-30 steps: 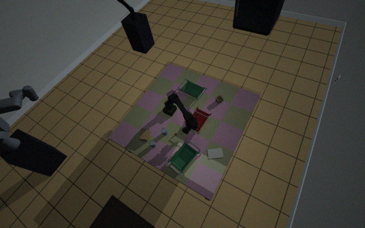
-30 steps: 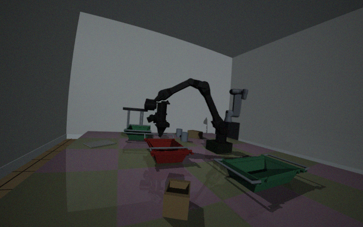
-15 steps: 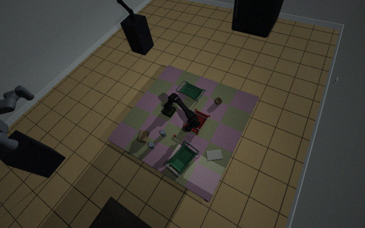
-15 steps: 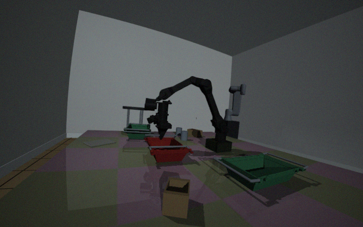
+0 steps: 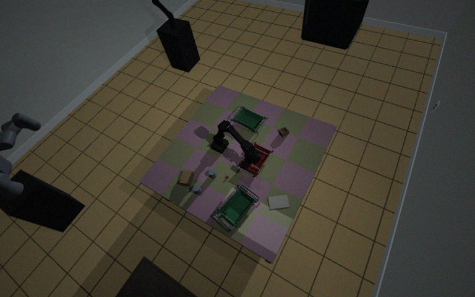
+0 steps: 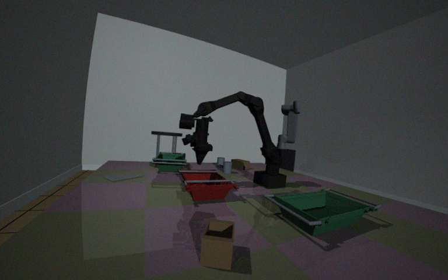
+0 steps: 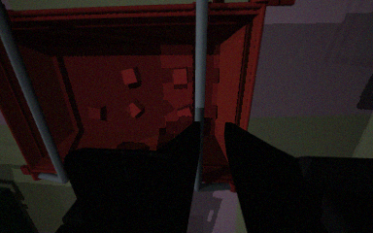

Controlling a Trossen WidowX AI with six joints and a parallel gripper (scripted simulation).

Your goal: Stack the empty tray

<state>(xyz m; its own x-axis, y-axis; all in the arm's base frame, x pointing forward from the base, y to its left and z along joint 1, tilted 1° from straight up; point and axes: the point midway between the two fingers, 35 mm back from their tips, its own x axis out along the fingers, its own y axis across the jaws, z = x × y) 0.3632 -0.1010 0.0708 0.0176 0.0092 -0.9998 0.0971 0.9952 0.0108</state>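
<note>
Now: gripper tip 450 mm to the right of the green tray, 240 mm past it and 50 mm above it. Also, from my gripper tip: tan open box: 450 mm to the left, 110 mm ahead, 80 mm below.
</note>
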